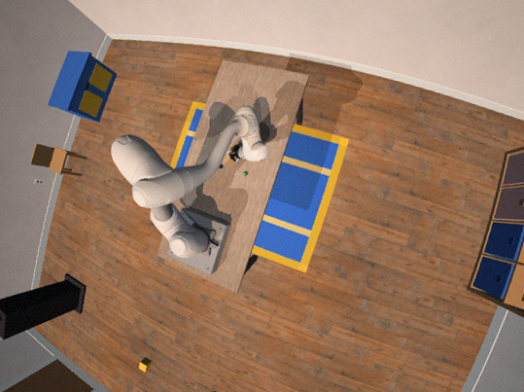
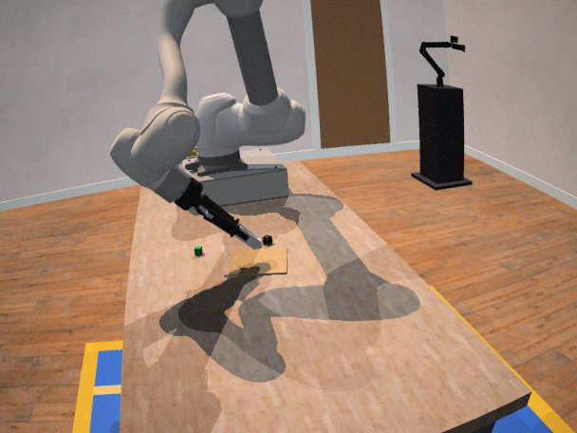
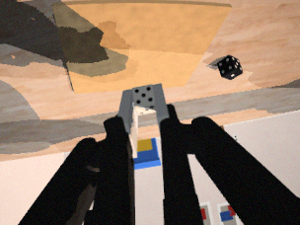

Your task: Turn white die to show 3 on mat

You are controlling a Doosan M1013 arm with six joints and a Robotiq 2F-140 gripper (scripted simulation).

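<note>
Right now the tan mat is 70 mm below my hand and 20 mm to the left of it. From my hand the other things lie so: black die (100 mm behind, 70 mm to the left, 70 mm below); green die (120 mm to the right, 110 mm behind, 70 mm below); white die (20 mm to the left, 20 mm below).
</note>
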